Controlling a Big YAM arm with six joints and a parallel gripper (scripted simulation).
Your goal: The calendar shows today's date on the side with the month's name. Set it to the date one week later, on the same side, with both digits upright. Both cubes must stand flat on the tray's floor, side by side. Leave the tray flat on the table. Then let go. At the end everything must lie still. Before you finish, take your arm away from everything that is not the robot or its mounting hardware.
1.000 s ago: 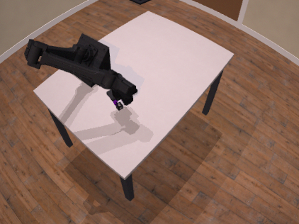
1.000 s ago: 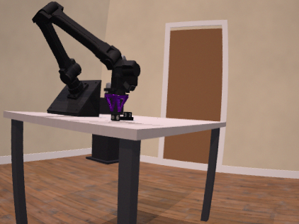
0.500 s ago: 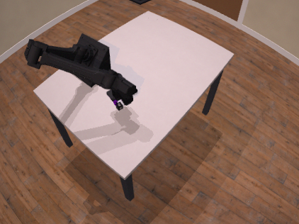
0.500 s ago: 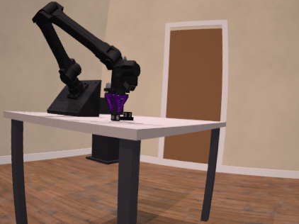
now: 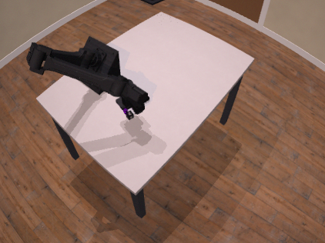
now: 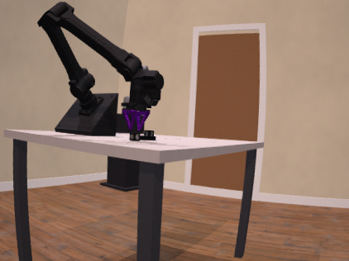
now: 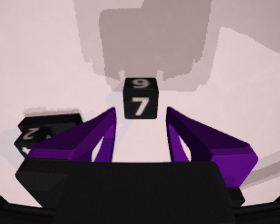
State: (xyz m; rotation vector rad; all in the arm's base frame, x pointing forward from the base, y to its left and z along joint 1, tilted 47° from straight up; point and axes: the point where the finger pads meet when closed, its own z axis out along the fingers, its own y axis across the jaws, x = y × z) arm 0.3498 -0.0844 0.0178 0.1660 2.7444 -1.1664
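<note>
Right now the black date cube is 3 cm below my hand. From my hand the other things lie so: black tray: 11 cm to the left, 4 cm below, 3 cm behind.
</note>
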